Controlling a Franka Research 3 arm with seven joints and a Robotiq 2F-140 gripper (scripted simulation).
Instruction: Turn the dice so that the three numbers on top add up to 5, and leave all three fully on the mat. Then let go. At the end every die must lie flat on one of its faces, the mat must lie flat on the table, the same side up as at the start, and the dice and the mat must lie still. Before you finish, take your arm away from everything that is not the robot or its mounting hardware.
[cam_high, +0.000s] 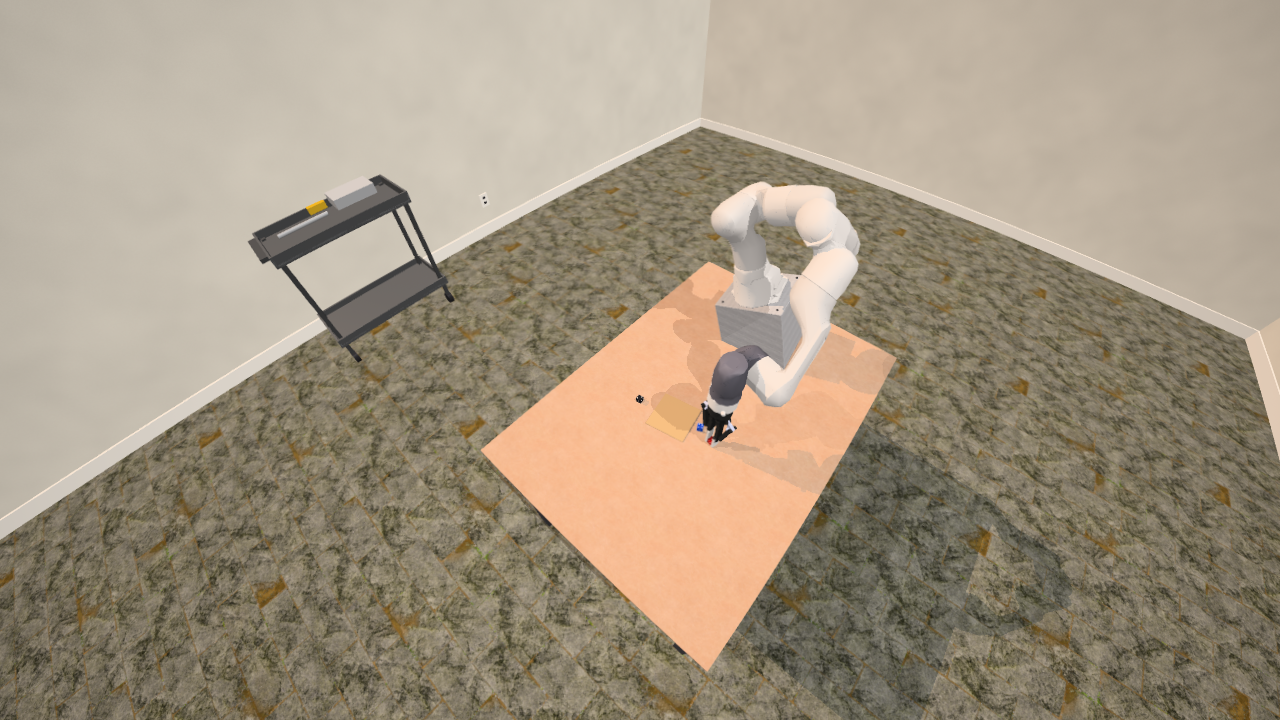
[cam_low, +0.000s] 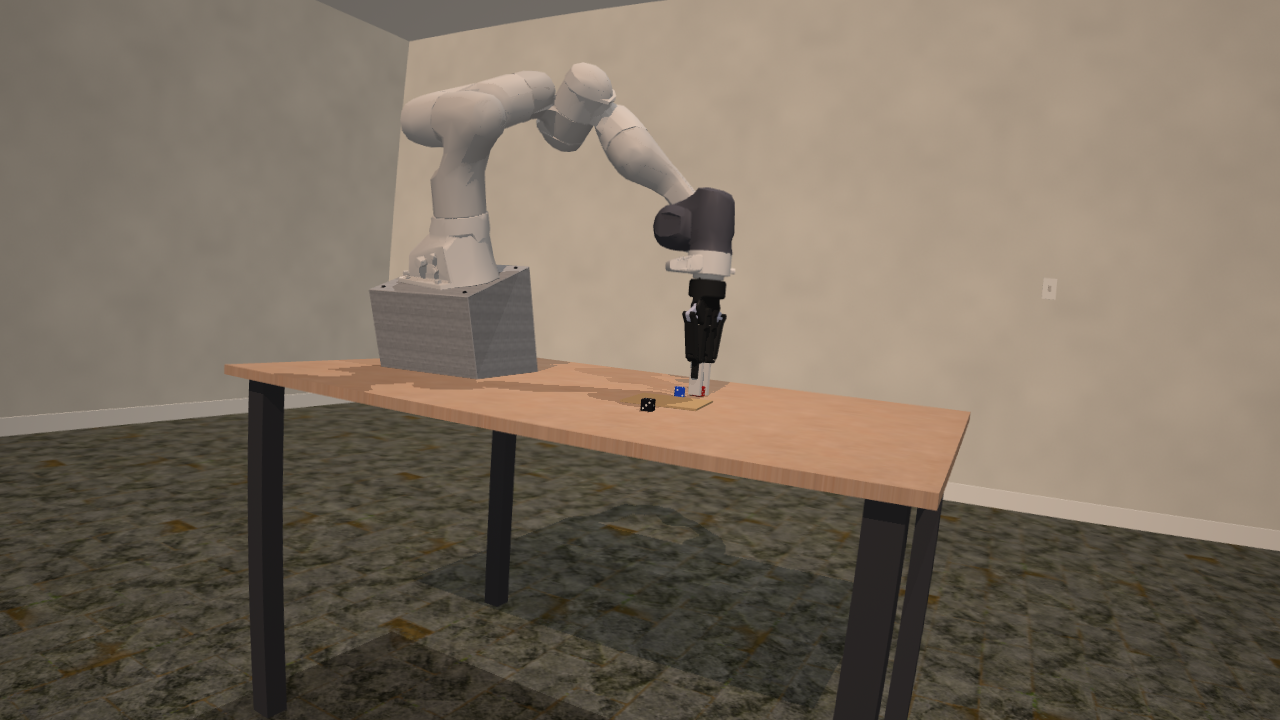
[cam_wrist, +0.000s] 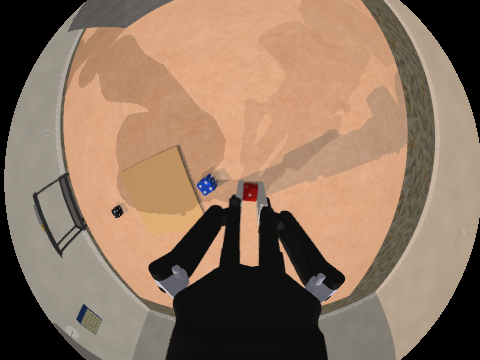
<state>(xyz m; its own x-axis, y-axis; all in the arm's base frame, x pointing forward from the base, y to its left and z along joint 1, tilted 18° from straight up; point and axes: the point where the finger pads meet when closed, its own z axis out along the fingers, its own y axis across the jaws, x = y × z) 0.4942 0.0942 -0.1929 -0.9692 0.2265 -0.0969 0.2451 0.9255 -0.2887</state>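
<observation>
Now: hand 30 mm above the red die. The rest, counted from my hand: blue die (20 mm behind, 60 mm to the right, 30 mm below); then black die (10 mm ahead, 290 mm to the right, 30 mm below); then tan mat (150 mm to the right, 30 mm below).
</observation>
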